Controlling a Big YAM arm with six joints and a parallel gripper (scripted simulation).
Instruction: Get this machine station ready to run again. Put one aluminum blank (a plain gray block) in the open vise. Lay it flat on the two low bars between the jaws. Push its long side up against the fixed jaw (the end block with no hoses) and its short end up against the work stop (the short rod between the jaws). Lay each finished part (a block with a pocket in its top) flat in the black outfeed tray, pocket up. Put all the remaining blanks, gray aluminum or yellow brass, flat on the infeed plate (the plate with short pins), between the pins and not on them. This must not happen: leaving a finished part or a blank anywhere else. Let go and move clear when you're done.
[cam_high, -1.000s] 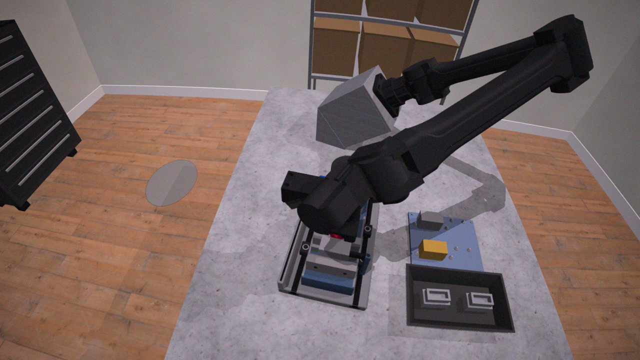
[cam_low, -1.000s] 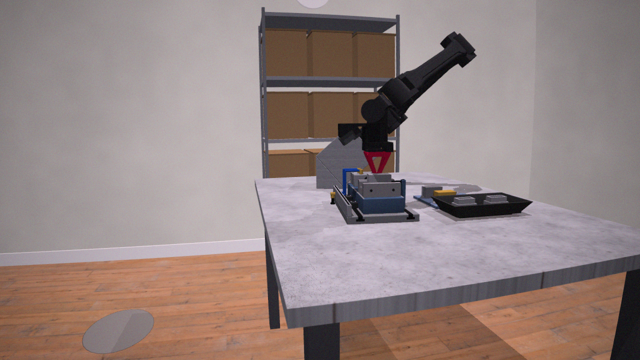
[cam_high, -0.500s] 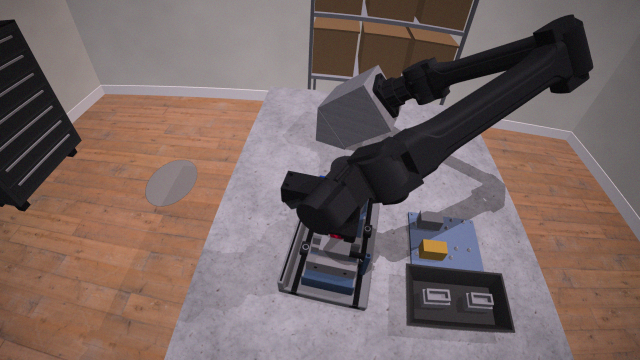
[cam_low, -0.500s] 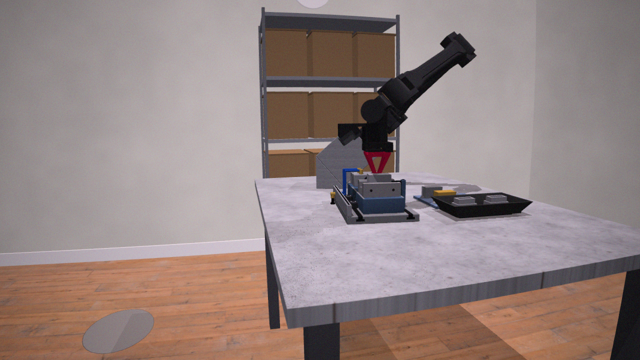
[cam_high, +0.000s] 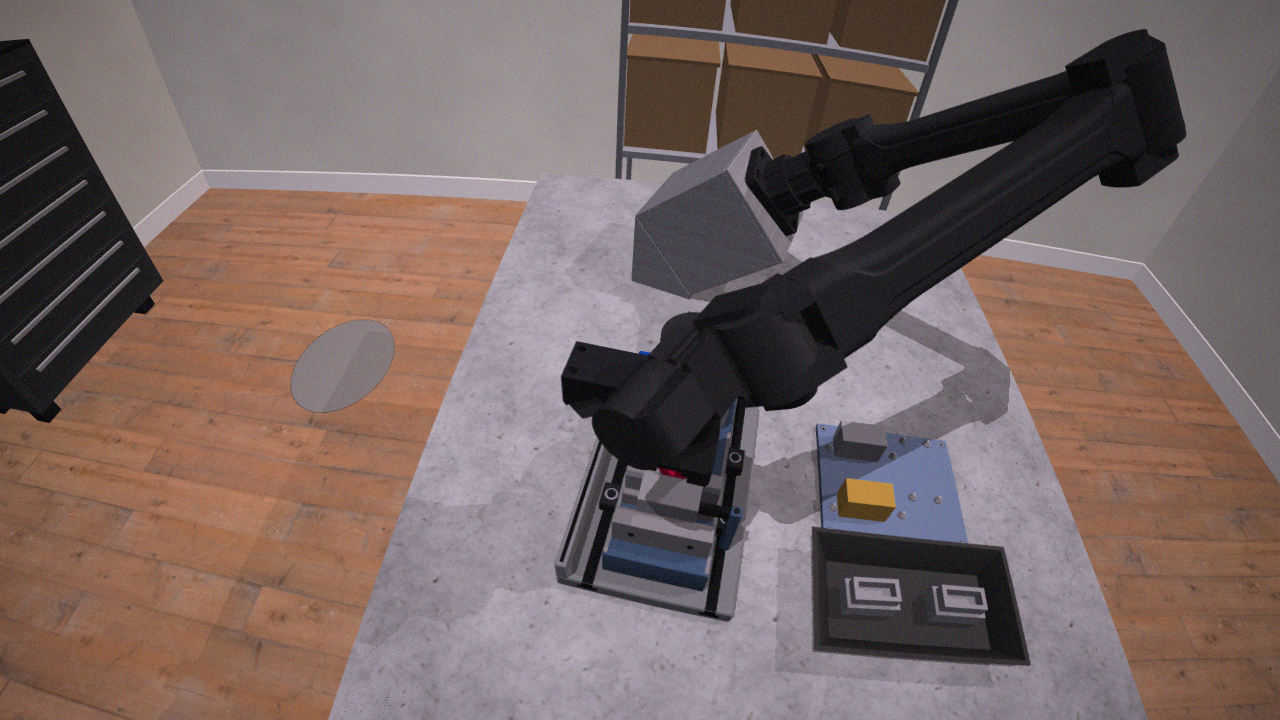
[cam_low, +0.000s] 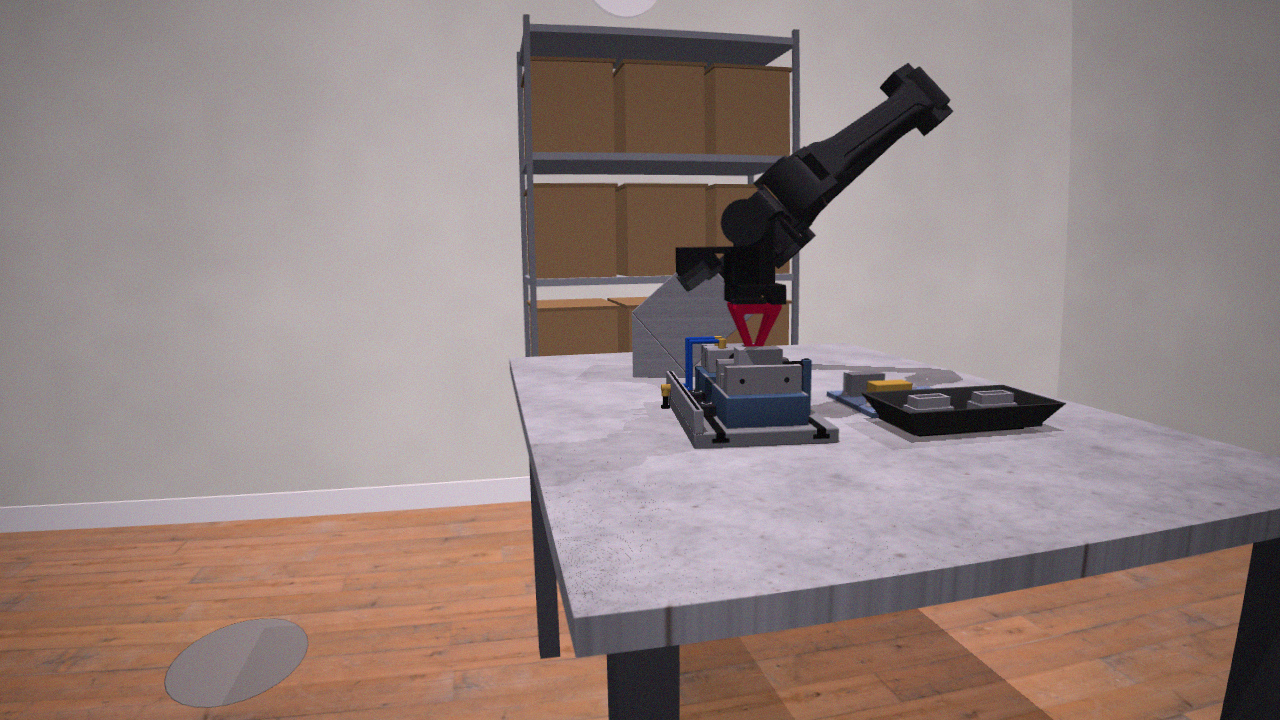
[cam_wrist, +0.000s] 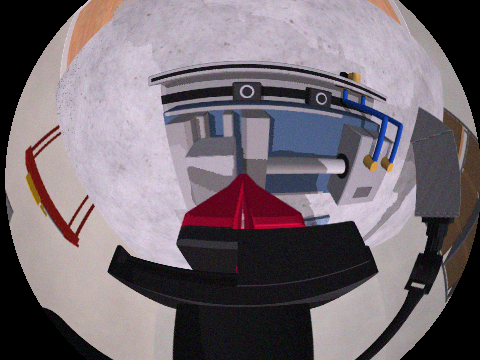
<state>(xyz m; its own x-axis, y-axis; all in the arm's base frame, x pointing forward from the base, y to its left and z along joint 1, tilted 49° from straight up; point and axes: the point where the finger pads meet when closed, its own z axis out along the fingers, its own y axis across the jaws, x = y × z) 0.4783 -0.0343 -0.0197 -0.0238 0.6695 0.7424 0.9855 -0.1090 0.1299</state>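
My gripper is now 2 cm short of the work stop rod, 5 cm to the right of it and 2 cm above it. From my hand the other things lie so: yellow brass blank (8 cm behind, 23 cm to the left, 8 cm below); then blue infeed plate (13 cm behind, 27 cm to the left, 11 cm below).
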